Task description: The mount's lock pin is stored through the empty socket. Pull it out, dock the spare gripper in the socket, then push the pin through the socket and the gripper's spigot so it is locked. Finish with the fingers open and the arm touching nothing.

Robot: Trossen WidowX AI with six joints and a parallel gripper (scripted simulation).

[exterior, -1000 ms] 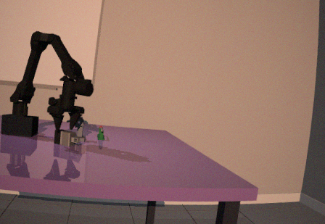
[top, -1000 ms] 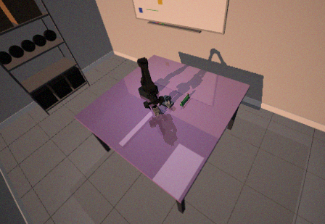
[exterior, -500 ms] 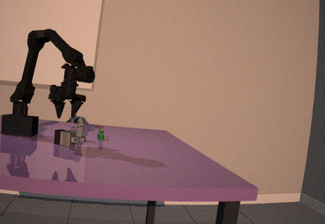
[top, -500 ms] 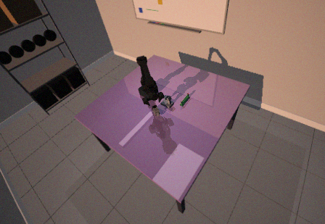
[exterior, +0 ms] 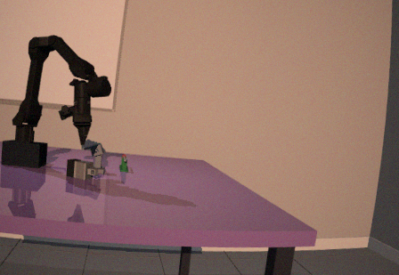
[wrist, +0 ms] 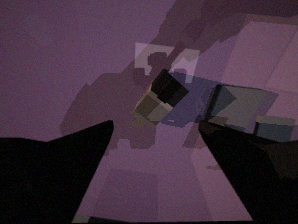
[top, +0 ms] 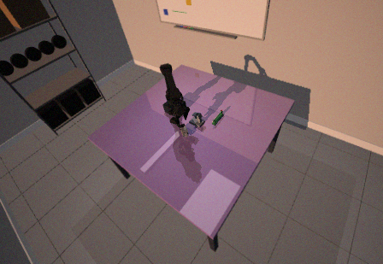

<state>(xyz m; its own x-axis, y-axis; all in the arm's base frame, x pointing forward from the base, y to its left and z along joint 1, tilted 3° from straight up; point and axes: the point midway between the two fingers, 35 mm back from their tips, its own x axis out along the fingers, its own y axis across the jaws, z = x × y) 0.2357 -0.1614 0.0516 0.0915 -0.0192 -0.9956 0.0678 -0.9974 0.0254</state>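
Now: gripper tip 1 cm short of the spare gripper and 8 cm above it. Also, from my gripper tip: green rest 16 cm ahead, 26 cm to the left, 9 cm below; then grey mount 3 cm ahead, 15 cm to the left, 6 cm below.
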